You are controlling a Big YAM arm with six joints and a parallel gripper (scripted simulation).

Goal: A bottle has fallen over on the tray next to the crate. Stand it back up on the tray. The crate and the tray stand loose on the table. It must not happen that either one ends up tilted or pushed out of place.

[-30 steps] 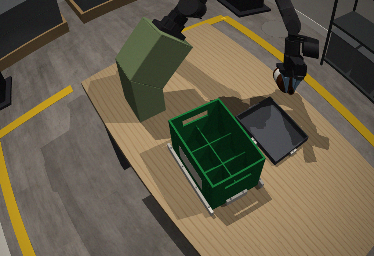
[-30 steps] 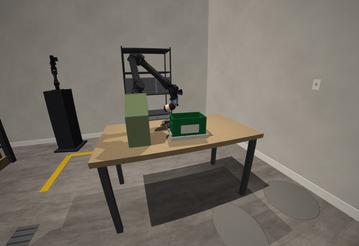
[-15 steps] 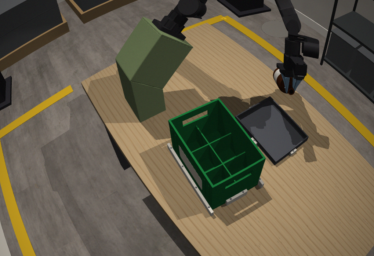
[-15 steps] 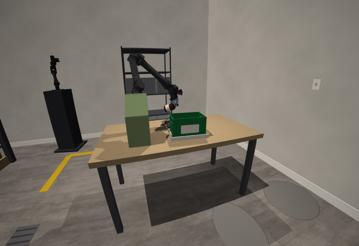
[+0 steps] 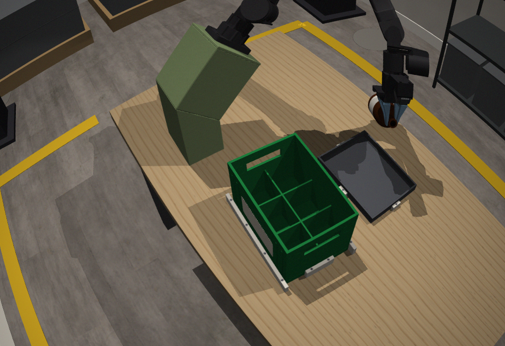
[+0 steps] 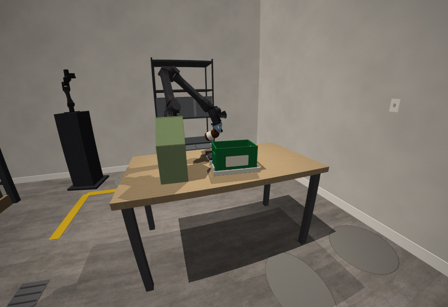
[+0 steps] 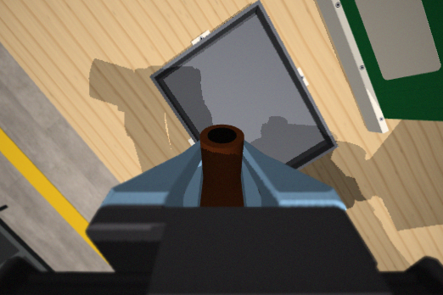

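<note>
The brown bottle is 5 cm behind my hand, 2 cm to the left of it and 2 cm below it. Round my hand: dark grey tray: 18 cm below, 5 cm to the right; then green crate: 33 cm to the right, 11 cm below, 4 cm ahead.
</note>
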